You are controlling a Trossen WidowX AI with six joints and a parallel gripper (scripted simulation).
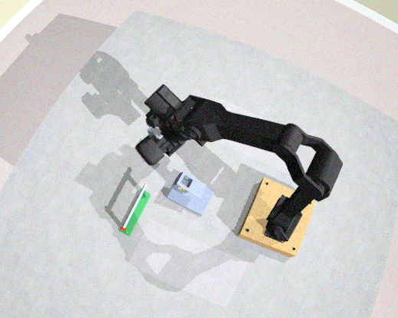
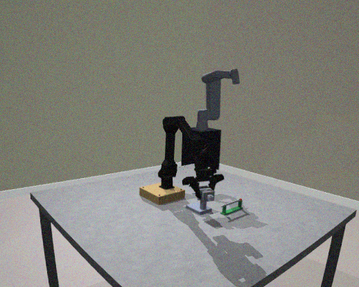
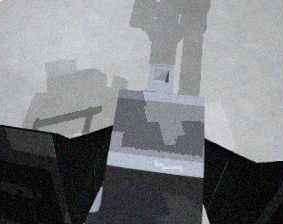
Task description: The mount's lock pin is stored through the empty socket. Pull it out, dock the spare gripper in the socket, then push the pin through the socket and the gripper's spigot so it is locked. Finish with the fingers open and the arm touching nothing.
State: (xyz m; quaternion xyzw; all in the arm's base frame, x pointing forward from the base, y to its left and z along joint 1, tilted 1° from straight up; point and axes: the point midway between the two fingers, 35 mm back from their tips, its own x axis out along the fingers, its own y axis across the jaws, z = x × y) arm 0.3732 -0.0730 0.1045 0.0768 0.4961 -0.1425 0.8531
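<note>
Right now the spare gripper is 2 cm above my gripper tip. Round my gripper tip: narrow green cradle 1 cm behind, 20 cm to the left, 9 cm below; mount 12 cm behind, 8 cm to the left, 7 cm below.
</note>
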